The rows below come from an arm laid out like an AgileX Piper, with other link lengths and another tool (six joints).
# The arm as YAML. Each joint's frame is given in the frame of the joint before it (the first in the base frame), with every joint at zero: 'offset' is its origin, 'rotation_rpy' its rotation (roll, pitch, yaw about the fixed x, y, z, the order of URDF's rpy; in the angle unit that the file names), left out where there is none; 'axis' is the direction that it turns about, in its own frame. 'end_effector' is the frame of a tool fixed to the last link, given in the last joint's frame.
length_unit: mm
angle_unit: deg
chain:
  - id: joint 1
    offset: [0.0, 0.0, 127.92]
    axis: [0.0, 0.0, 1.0]
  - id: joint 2
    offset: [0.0, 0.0, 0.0]
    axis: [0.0, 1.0, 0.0]
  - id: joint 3
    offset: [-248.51, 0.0, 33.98]
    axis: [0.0, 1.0, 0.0]
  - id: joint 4
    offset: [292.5, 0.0, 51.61]
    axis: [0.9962, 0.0, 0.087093]
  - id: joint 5
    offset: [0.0, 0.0, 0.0]
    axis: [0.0, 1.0, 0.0]
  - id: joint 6
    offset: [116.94, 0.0, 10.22]
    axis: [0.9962, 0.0, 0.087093]
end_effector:
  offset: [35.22, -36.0, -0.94]
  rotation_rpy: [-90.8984, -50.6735, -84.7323]
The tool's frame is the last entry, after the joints.
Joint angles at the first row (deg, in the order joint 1, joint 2, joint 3, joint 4, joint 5, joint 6):
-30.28, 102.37, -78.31, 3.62, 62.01, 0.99
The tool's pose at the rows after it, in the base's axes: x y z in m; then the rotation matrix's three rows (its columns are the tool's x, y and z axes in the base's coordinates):
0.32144 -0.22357 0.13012; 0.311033 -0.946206 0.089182; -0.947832 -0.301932 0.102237; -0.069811 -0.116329 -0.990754
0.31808 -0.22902 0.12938; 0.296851 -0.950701 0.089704; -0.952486 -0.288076 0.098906; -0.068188 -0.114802 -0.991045
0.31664 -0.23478 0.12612; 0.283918 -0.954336 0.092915; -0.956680 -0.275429 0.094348; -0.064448 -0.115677 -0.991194
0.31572 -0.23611 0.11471; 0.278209 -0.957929 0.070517; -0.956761 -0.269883 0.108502; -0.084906 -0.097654 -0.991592
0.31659 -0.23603 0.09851; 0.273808 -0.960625 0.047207; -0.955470 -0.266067 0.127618; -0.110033 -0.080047 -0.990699
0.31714 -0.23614 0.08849; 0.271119 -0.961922 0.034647; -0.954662 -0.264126 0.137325; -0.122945 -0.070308 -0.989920
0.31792 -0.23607 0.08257; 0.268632 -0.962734 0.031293; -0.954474 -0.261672 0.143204; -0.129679 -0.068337 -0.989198
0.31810 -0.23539 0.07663; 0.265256 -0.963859 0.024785; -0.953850 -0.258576 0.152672; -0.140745 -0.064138 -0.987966
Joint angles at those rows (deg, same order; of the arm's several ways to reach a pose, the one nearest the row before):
-30.70, 103.53, -78.31, 3.23, 63.01, 0.99
-31.59, 103.65, -78.31, 3.09, 62.87, 0.99
-32.38, 104.23, -78.41, 2.99, 62.20, 0.99
-32.61, 105.90, -78.41, 2.99, 62.09, 0.99
-32.61, 108.25, -78.41, 3.23, 61.48, 0.99
-32.61, 109.71, -78.41, 3.33, 60.95, 0.99
-32.61, 110.55, -78.41, 3.54, 60.47, 0.99
-32.61, 111.40, -78.41, 3.83, 60.26, 0.99

